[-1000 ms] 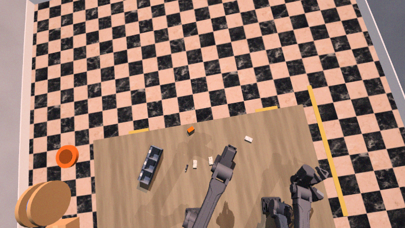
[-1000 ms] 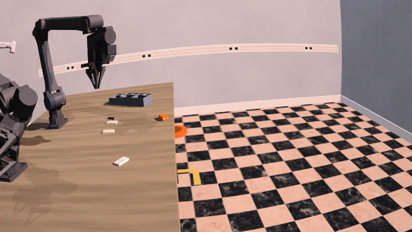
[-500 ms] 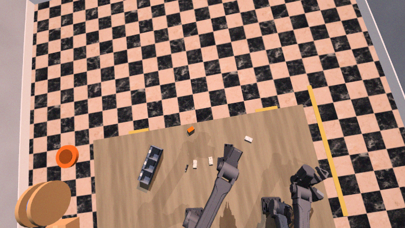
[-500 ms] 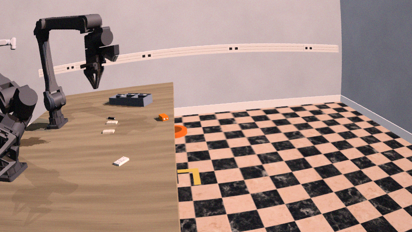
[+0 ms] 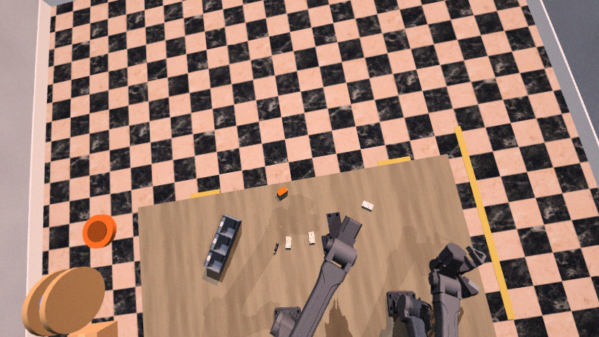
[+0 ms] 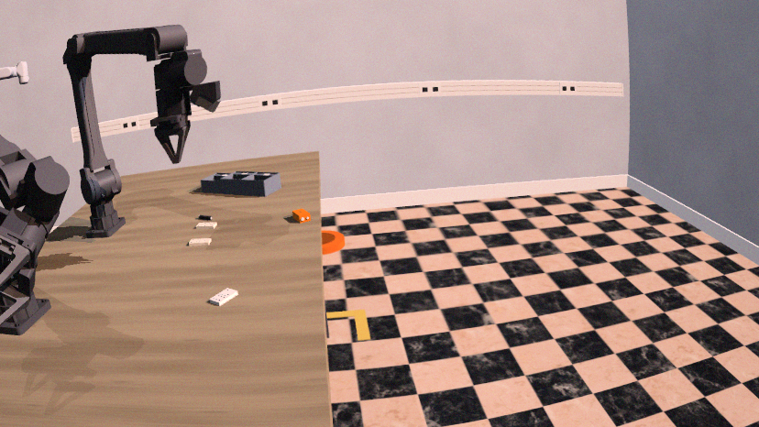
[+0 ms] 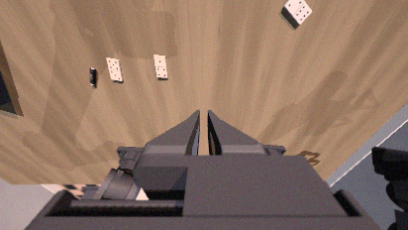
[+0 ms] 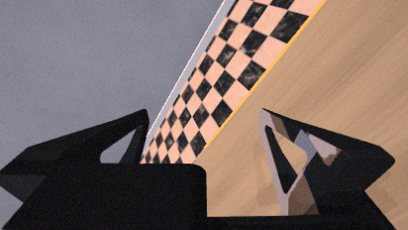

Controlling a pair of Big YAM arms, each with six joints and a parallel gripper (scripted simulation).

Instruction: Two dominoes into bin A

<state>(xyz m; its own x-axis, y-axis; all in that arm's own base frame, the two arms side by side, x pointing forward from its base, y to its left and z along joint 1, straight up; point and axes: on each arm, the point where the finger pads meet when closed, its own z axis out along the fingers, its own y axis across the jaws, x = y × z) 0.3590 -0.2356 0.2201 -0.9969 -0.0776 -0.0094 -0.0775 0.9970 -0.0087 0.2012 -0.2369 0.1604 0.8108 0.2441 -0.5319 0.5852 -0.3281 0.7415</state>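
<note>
Right now my left hand is 520 mm to the right of the bin row, 200 mm above it and 40 mm short of it.
</note>
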